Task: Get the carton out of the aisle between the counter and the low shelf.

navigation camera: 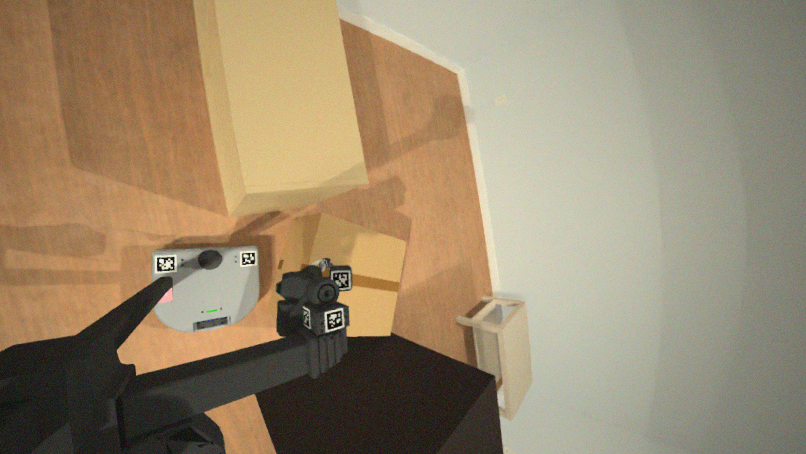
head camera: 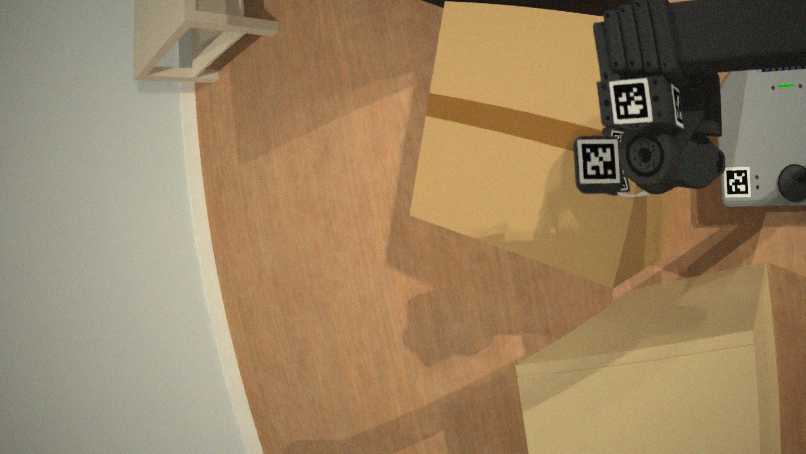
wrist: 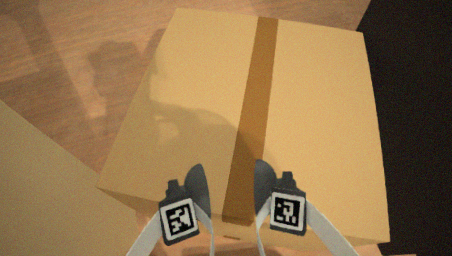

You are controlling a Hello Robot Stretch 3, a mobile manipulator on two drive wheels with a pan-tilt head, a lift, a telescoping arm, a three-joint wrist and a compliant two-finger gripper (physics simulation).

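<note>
The carton, tan with a brown tape strip, stands on the floor between the dark counter and the pale yellow low shelf. In the wrist view the counter is close along the carton's right side, and the shelf is near its lower left corner. My gripper is open and empty, above the carton's near edge, with the tape strip showing between and beyond the fingertips. In the head and navigation views the wrist hides most of the fingers.
My base stands close to the carton's near side. A light wooden frame stands by the pale wall beyond the carton. A strip of floor lies between carton and wall.
</note>
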